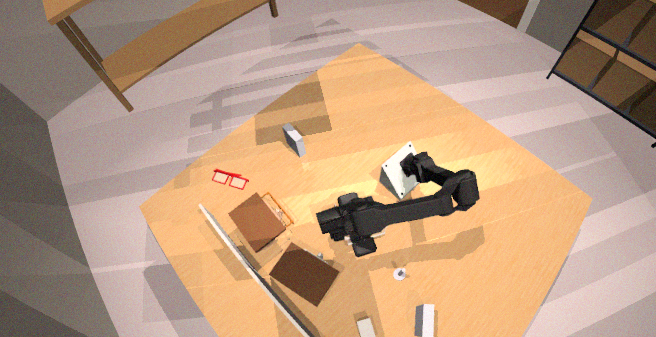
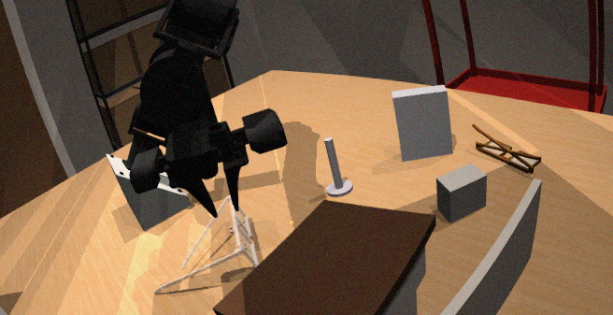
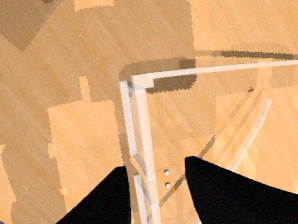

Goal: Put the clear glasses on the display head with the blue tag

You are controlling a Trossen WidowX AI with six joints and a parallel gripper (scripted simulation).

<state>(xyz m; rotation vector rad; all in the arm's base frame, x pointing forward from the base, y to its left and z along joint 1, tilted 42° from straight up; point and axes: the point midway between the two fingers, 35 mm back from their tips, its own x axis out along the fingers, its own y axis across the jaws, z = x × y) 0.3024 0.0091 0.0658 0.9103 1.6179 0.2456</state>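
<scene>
Right now my gripper tip is 20 mm past the grey post, 180 mm to the right of it and 50 mm above it. The rest, counted from my gripper tip: long grey bar: 320 mm ahead, 110 mm to the right, 20 mm below; then grey cube: 170 mm ahead, 240 mm to the left, 50 mm below.
</scene>
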